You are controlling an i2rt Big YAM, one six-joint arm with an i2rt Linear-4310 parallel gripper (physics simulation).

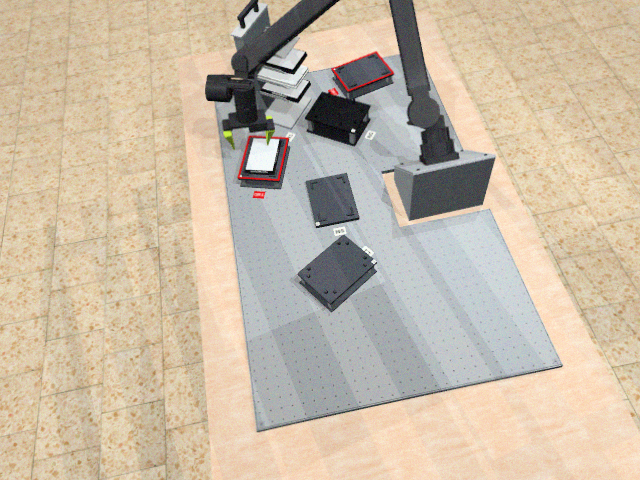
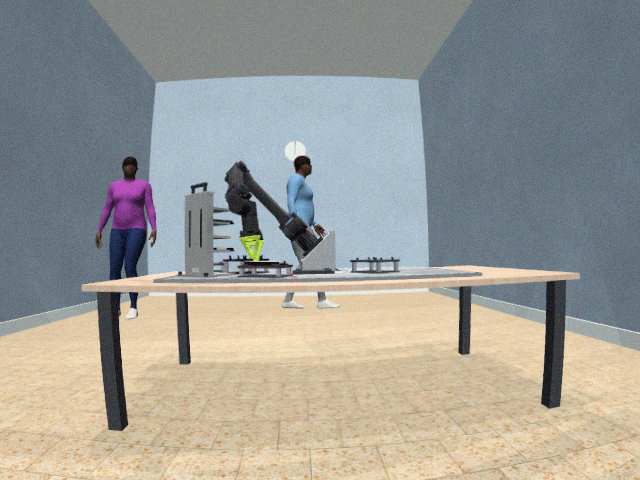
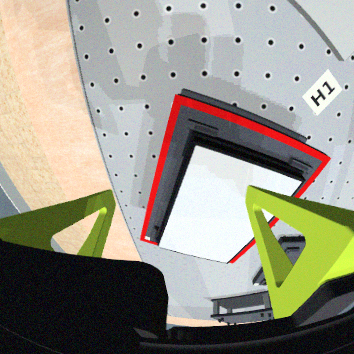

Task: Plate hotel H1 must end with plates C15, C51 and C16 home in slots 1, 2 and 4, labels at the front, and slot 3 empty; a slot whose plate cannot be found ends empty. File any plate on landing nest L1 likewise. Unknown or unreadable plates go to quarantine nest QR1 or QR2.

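Places are measured from the arm's base along level axes (x left, y back, z up), in metres.
Pixels of known places: gripper, between the fingertips: (image 1: 250, 146) (image 2: 254, 260) (image 3: 178, 195); arm's base, origin of its link: (image 1: 438, 159) (image 2: 314, 247).
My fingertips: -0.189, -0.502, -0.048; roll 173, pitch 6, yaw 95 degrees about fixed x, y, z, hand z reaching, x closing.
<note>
For each thing: its top centre in the pictures, then the offset to it from my fingertips, as dx, dy, dz.
- L1, centre of its top: (image 1: 336, 265) (image 3: 246, 322) (image 2: 374, 257) +0.439, +0.194, +0.000
- second red-rimmed nest, centre of its top: (image 1: 362, 69) -0.273, +0.370, -0.014
- low dark nest, centre of its top: (image 3: 297, 270) (image 1: 331, 197) (image 2: 313, 268) +0.193, +0.210, -0.042
My gripper (image 1: 250, 145) (image 2: 254, 258) (image 3: 178, 195) is open and empty, fingers pointing down. It hangs close above a red-rimmed nest (image 1: 239, 173) (image 3: 159, 165) at the mat's left edge. A plate with a white top and black sides (image 1: 262, 156) (image 3: 220, 200) lies on that nest; its label is not readable. Plate hotel H1 (image 1: 247, 31) (image 2: 199, 232) stands behind, with several shelf levels. Black-edged plates (image 1: 289, 60) (image 1: 289, 88) show on two levels; their labels are unreadable. The nest beside the label that seems to read L1 (image 1: 336, 271) bears no visible plate.
A second red-rimmed nest (image 1: 363, 72) stands at the back, bare on top. A black raised stand (image 1: 338, 114) stands beside the hotel. A low dark nest (image 1: 332, 198) lies mid-mat. The arm's grey base (image 1: 447, 186) stands at the right. Two people (image 2: 129, 206) (image 2: 301, 198) are beyond the table.
</note>
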